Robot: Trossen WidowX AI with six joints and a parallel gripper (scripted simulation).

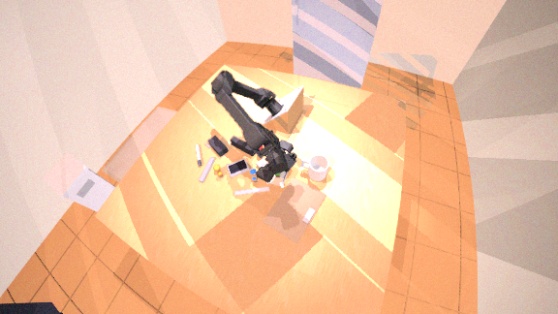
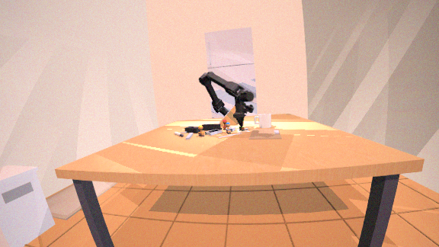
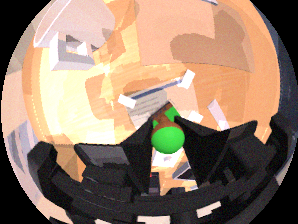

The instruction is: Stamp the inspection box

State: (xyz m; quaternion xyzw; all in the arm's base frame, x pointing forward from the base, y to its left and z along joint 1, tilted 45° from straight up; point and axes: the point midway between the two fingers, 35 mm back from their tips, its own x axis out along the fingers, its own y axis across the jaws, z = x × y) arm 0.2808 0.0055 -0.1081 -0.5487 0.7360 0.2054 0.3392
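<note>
The green-knobbed stamp is right at my gripper tip. The rest, counted from my gripper tip: red stamp (110 mm to the right, 80 mm behind); blue-knobbed stamp (90 mm to the right, 50 mm ahead); white card (30 mm below).
</note>
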